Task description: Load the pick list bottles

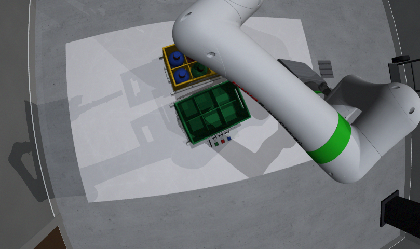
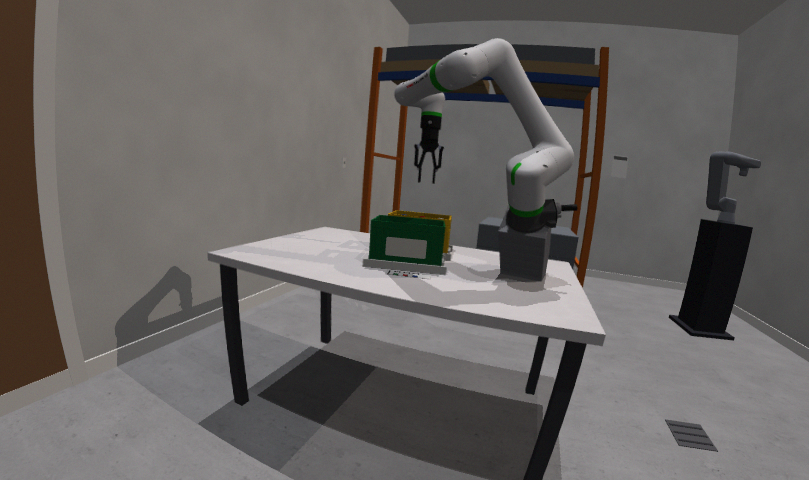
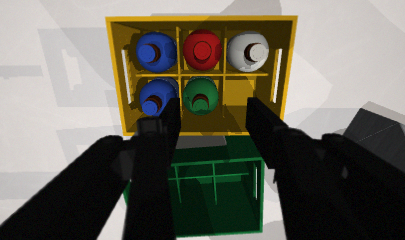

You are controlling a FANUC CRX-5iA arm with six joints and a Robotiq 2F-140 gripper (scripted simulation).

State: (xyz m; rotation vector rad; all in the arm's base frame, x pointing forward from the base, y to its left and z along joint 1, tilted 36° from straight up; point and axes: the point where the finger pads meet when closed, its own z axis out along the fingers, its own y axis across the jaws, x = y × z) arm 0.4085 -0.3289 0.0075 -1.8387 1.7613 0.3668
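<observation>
The green-label bottle is 27 cm below my hand, 4 cm to the left of it and 1 cm ahead of it. Round my hand: yellow crate 27 cm below, 1 cm ahead; then red bottle 27 cm below, 5 cm to the right, 1 cm ahead; then white bottle 27 cm below, 7 cm behind, 5 cm to the right.
</observation>
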